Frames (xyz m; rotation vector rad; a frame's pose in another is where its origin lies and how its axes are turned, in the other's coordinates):
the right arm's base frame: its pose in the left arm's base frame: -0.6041 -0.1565 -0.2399 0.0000 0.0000 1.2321
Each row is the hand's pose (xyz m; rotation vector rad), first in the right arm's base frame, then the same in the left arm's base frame.
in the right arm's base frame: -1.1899 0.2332 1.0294 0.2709 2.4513 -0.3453
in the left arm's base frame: -1.2194 -1.2013 0.7895 -1.1854 2.1393 0.2024
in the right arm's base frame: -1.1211 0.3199 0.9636 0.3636 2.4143 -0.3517
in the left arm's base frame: -1.2783 -1.1076 0.7237 -1.0893 2.1628 0.2113
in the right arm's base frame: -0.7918 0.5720 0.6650 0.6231 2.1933 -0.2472
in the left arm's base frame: -1.4067 -0.7133 0.4251 -0.7655 2.1691 0.4000
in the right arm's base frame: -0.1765 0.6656 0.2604 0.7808 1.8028 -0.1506
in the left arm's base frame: -1.2905 -0.1018 0.0205 -0.4159 1.9769 0.6500
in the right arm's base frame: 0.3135 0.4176 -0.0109 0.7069 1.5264 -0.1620
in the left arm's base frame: -0.8938 0.2779 -0.2508 -0.3152 1.7091 0.7587
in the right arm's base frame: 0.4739 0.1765 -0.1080 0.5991 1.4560 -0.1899
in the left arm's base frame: -0.6131 0.3491 -0.3479 -0.3636 1.5838 0.7716
